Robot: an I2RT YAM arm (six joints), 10 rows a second.
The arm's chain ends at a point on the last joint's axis. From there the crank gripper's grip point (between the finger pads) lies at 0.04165 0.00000 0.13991 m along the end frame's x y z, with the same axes.
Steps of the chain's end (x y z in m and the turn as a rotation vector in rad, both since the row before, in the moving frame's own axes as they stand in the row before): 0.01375 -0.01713 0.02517 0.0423 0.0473 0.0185; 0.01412 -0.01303 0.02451 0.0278 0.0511 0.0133; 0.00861 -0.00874 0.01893 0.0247 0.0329 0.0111; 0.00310 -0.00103 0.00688 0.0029 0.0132 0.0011; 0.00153 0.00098 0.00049 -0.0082 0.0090 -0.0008
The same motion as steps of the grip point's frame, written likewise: 0.02036 -0.02217 0.02294 0.0423 0.0473 0.0185; 0.02123 -0.01629 0.02215 0.0278 0.0511 0.0133; 0.01321 -0.01169 0.01745 0.0247 0.0329 0.0111; 0.00494 -0.00139 0.00632 0.0029 0.0132 0.0011; 0.00279 0.00209 0.00010 -0.0082 0.0090 -0.0008
